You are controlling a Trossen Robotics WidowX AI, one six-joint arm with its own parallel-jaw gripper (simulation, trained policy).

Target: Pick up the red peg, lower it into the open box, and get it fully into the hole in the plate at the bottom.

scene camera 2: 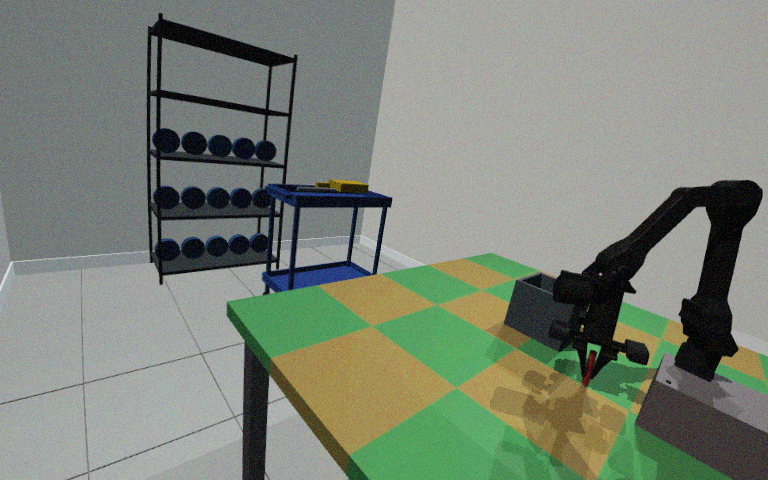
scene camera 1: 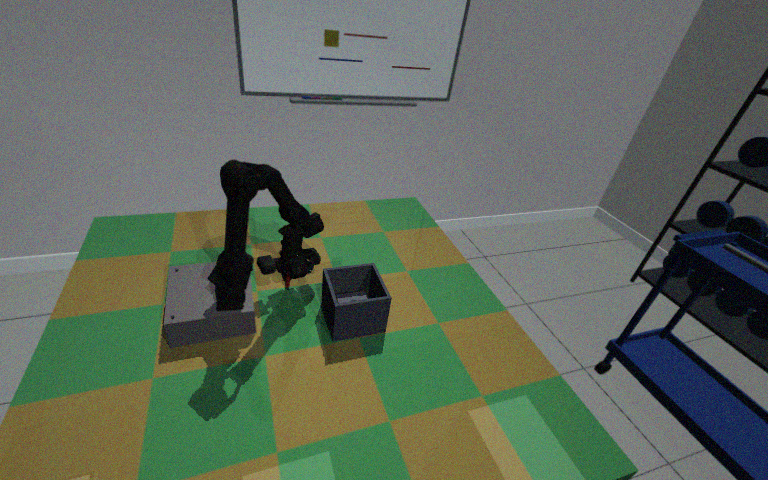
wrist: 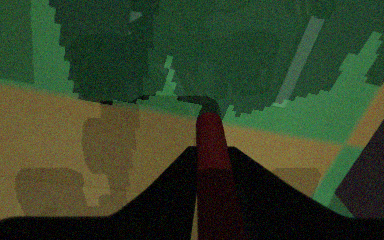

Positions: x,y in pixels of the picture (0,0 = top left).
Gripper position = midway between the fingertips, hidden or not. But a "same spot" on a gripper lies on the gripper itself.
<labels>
my gripper: scene camera 2; scene camera 1 286,280; wrist
dark box: scene camera 2 532,309; scene camera 1 352,319; not seen in the wrist view (out of frame)
same spot on my gripper: (wrist: pixel 265 199) = (scene camera 2: pixel 597 357)
</labels>
